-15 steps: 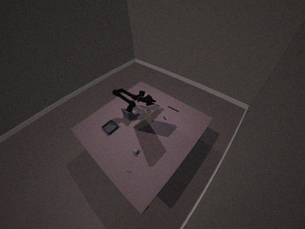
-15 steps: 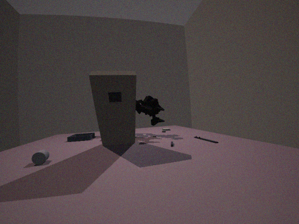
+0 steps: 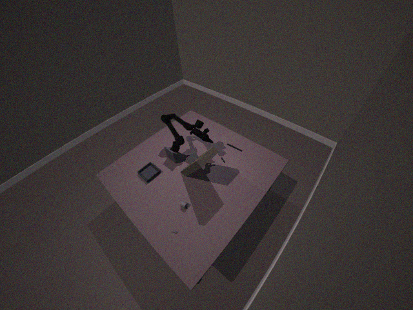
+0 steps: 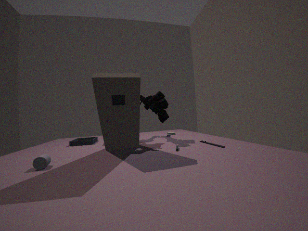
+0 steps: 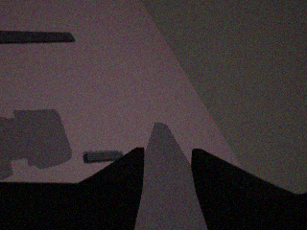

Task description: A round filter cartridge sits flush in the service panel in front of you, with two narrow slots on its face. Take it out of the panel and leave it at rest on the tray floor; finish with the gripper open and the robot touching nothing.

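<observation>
Right now the round filter cartridge is 70 mm ahead of my gripper tip, 260 mm to the right of it and 90 mm above it. The rest, counted from my gripper tip: dark square tray 380 mm behind, 490 mm to the right, 160 mm below; then pale block 380 mm behind, 220 mm to the left, 170 mm below.
</observation>
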